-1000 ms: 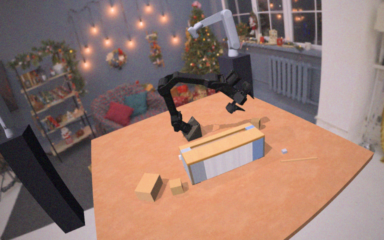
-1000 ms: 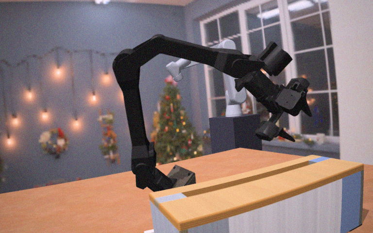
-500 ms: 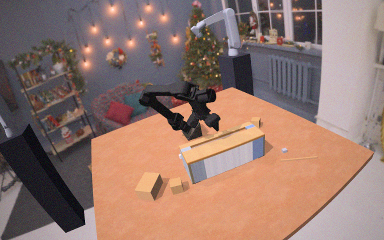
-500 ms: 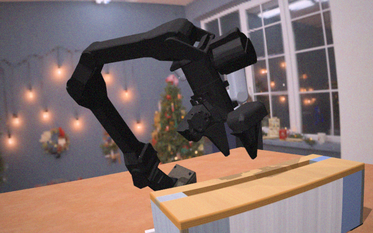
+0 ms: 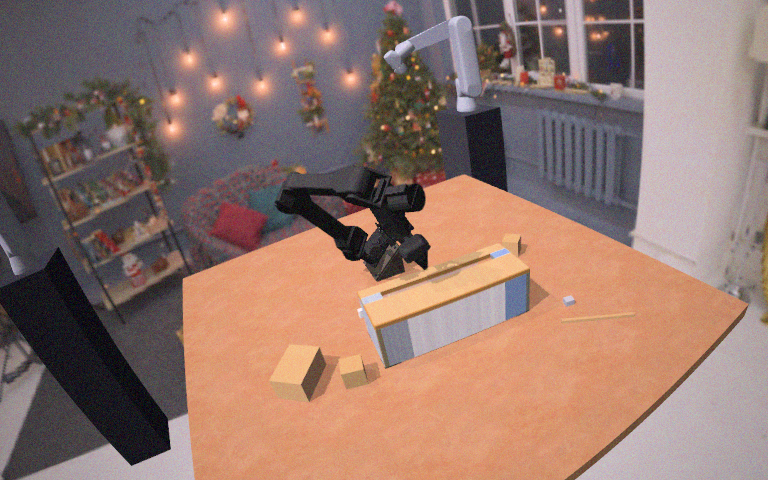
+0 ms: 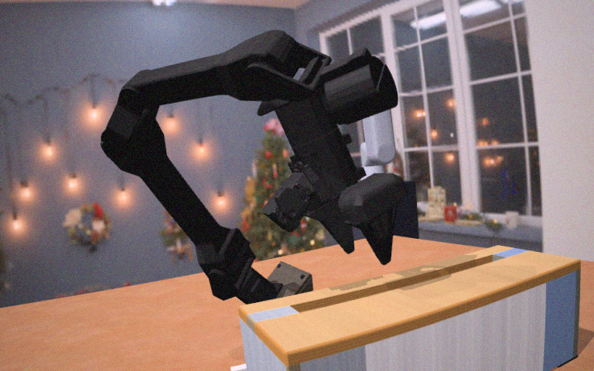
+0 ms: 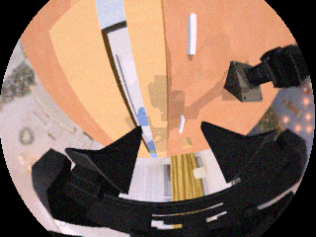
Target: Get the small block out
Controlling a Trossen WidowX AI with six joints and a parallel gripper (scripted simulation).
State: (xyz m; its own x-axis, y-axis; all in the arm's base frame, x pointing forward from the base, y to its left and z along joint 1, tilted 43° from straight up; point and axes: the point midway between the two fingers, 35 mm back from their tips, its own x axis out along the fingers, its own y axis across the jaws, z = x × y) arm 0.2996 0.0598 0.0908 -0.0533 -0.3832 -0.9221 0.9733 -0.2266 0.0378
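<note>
Now: the box 40 mm ahead of my gripper tip, 20 mm to the left of it and 90 mm below it. From my gripper tip the other things lie so: large tan block 30 mm ahead, 370 mm to the right, 120 mm below; then thin wooden stick 330 mm ahead, 290 mm to the left, 150 mm below.
</note>
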